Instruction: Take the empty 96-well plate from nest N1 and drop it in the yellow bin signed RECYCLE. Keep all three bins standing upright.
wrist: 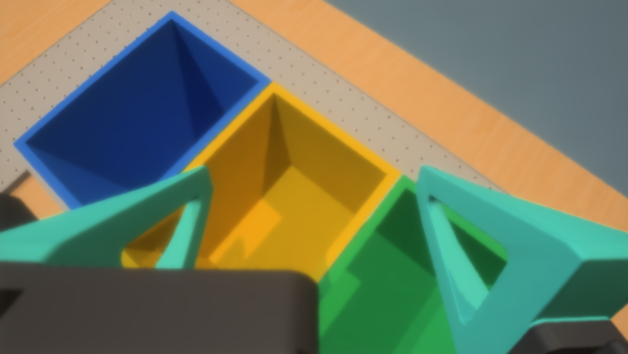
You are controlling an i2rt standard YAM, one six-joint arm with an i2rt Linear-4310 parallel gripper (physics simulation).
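Observation:
The yellow bin [330, 128] stands upright in the middle of the wrist view, its opening facing up. Lit patches and shadow show on its inside, and its near part is hidden by my left finger and a dark housing. The blue bin [115, 115] stands upright at its upper left, and the green bin [395, 270] at its lower right, partly hidden. My gripper [314, 177] is open, its two teal fingers wide apart with nothing between them, above the yellow and green bins. The 96-well plate and nest N1 do not show. The RECYCLE sign is not visible.
A perforated grey-beige board [335, 90] lies under and behind the bins on the wooden table [390, 90]. The table's edge runs diagonally at the upper right. A dark object [14, 212] shows at the left edge, near the blue bin's corner.

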